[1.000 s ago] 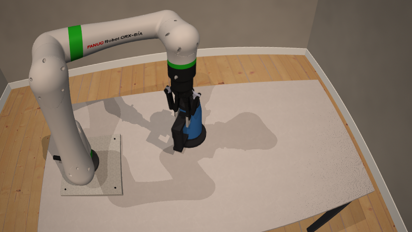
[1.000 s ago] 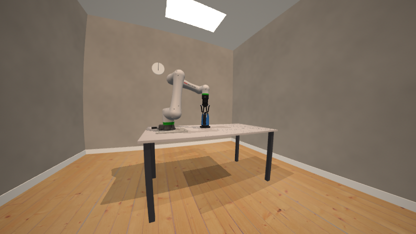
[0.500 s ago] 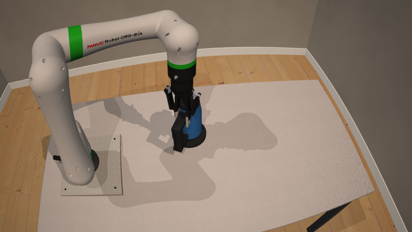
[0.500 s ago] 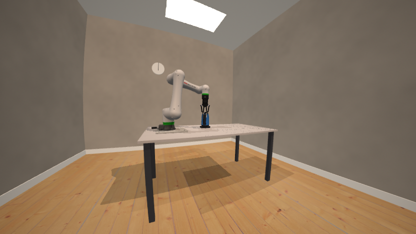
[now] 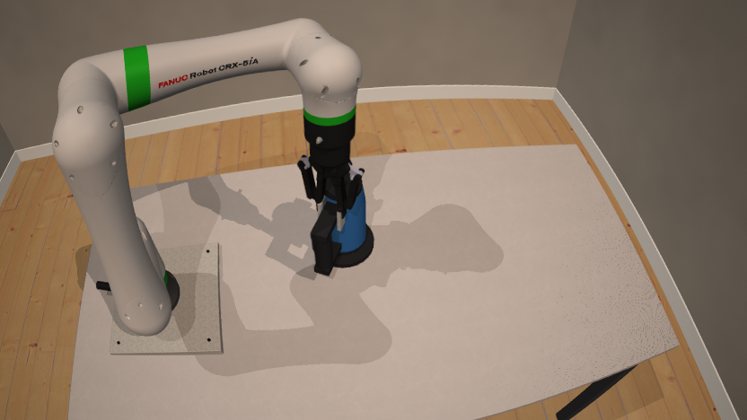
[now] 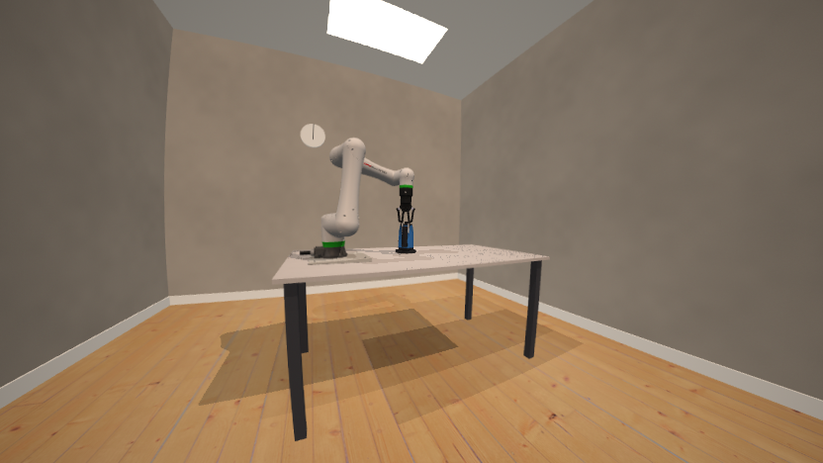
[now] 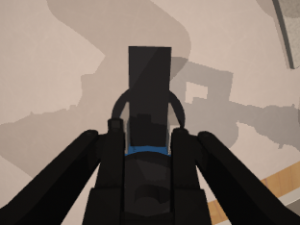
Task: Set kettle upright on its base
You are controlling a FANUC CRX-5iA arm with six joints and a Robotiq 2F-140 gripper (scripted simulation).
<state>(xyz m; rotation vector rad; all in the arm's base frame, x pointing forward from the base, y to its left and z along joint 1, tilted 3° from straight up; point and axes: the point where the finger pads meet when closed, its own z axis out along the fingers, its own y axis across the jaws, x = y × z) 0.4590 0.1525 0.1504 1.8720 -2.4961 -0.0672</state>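
The kettle is 10 mm ahead of my hand, 30 mm to the left of it and 50 mm below it. Also, from my hand: round black base: 20 mm ahead, 60 mm to the left, 160 mm below.
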